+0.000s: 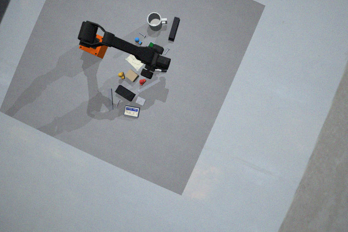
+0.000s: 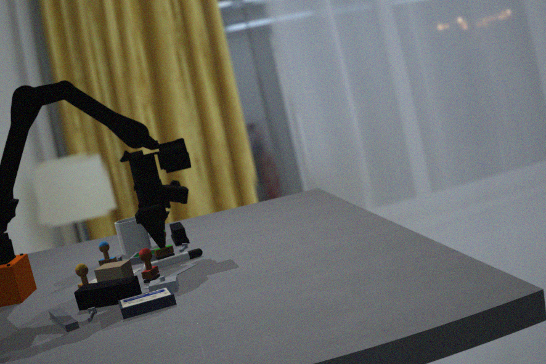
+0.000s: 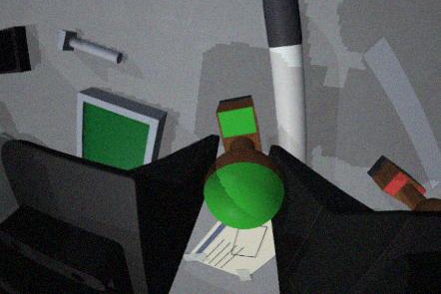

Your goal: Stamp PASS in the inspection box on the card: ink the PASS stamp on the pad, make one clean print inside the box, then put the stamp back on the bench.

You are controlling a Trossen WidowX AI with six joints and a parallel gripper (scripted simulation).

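My gripper tip is 4 cm short of the marker, 3 cm above it and 2 cm to the left of it. Also, from my gripper tip: green-knobbed PASS stamp (right at my gripper tip); green ink pad (9 cm to the left, 5 cm behind, 3 cm below); red stamp (13 cm to the right, 2 cm below, 2 cm behind).
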